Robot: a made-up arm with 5 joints. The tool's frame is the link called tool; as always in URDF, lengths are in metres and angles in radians. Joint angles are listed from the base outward.
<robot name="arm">
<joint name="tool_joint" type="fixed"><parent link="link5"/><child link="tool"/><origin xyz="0.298 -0.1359 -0.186" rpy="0 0 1.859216"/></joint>
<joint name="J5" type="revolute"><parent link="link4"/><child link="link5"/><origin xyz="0.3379 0.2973 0.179" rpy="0 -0.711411 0"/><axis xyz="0 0 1"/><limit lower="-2.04" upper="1.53"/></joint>
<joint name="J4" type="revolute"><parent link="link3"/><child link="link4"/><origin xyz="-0.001 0.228 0.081" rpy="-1.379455 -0.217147 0.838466"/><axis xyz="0 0 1"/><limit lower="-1.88" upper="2.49"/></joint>
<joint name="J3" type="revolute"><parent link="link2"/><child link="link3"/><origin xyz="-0.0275 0.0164 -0.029" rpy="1.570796 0 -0.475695"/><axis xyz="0 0 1"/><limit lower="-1.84" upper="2.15"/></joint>
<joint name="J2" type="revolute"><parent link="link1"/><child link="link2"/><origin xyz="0.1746 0.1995 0.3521" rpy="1.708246 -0.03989 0.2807"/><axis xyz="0 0 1"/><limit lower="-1.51" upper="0.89"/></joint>
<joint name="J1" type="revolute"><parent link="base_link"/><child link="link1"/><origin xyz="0.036 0.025 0.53" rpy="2.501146 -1.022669 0.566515"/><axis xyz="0 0 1"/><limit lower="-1.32" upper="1.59"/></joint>
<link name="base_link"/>
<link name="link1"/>
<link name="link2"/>
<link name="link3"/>
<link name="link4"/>
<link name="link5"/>
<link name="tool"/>
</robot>
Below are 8 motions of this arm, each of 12 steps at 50 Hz.
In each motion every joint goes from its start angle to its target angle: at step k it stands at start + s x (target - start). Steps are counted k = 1, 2, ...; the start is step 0. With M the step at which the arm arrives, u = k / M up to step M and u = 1 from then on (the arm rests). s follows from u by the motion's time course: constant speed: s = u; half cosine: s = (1 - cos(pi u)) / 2; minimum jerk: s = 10 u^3 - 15 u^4 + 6 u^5.
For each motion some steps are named. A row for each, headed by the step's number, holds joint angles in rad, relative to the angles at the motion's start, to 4 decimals.
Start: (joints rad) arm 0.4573 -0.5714 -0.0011 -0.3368 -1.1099
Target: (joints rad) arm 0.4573 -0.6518 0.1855 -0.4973 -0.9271
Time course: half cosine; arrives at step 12
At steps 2, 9, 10, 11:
2: 0.0000 -0.0054 0.0125 -0.0108 0.0122
9: 0.0000 -0.0686 0.1593 -0.1370 0.1560
10: 0.0000 -0.0750 0.1741 -0.1497 0.1706
11: 0.0000 -0.0790 0.1834 -0.1578 0.1797

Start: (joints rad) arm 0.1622 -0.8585 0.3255 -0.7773 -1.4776
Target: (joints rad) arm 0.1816 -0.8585 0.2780 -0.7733 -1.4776
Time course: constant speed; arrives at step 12
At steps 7, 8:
7: 0.0113 0.0000 -0.0277 0.0023 0.0000
8: 0.0129 0.0000 -0.0317 0.0027 0.0000

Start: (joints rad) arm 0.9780 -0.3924 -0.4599 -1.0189 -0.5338
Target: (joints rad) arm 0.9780 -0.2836 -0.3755 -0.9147 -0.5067
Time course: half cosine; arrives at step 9
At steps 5, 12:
5: 0.0000 0.0638 0.0495 0.0611 0.0159
12: 0.0000 0.1088 0.0844 0.1042 0.0271

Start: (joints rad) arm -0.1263 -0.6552 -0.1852 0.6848 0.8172
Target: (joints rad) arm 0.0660 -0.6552 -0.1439 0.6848 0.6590
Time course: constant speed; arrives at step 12
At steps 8, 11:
8: 0.1282 0.0000 0.0275 0.0000 -0.1055
11: 0.1763 0.0000 0.0379 0.0000 -0.1450

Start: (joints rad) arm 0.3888 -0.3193 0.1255 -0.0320 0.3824
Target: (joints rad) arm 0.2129 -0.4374 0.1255 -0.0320 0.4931
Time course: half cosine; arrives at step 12
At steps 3, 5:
3: -0.0258 -0.0173 0.0000 0.0000 0.0162
5: -0.0652 -0.0438 0.0000 0.0000 0.0410

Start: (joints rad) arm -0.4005 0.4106 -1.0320 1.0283 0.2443
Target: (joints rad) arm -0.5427 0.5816 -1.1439 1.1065 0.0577
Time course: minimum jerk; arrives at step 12
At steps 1, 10, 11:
1: -0.0007 0.0009 -0.0006 0.0004 -0.0009
10: -0.1372 0.1649 -0.1079 0.0754 -0.1800
11: -0.1415 0.1701 -0.1113 0.0778 -0.1857

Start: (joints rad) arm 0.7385 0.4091 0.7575 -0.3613 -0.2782
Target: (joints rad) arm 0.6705 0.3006 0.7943 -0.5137 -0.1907
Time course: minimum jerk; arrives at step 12
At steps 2, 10, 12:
2: -0.0024 -0.0039 0.0013 -0.0054 0.0031
10: -0.0656 -0.1046 0.0355 -0.1470 0.0844
12: -0.0680 -0.1085 0.0368 -0.1524 0.0875

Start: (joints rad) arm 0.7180 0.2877 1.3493 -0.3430 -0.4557
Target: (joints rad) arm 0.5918 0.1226 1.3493 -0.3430 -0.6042
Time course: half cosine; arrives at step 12
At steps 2, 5, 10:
2: -0.0085 -0.0111 0.0000 0.0000 -0.0099
5: -0.0468 -0.0612 0.0000 0.0000 -0.0550
10: -0.1177 -0.1540 0.0000 0.0000 -0.1386

